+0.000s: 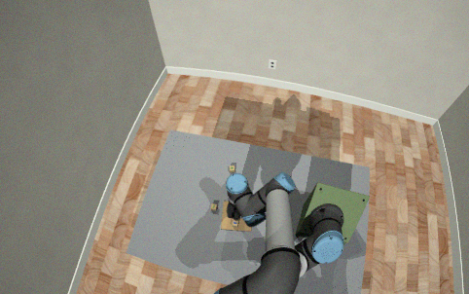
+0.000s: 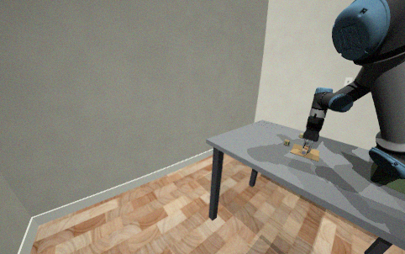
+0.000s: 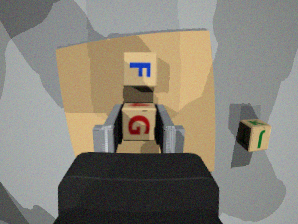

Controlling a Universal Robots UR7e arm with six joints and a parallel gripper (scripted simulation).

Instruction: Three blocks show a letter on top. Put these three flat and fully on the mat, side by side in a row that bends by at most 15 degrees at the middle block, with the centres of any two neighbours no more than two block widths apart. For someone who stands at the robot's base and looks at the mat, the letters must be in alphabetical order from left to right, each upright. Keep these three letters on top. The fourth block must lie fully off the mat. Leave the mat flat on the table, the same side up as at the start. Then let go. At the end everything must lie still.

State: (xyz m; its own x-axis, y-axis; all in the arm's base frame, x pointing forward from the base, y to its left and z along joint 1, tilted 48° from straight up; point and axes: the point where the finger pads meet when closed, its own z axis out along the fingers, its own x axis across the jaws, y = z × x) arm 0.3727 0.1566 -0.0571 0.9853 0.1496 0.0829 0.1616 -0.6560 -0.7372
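Now: the mat 30 mm below my hand. From my hand the other things lie so: block: 120 mm ahead, 10 mm below.
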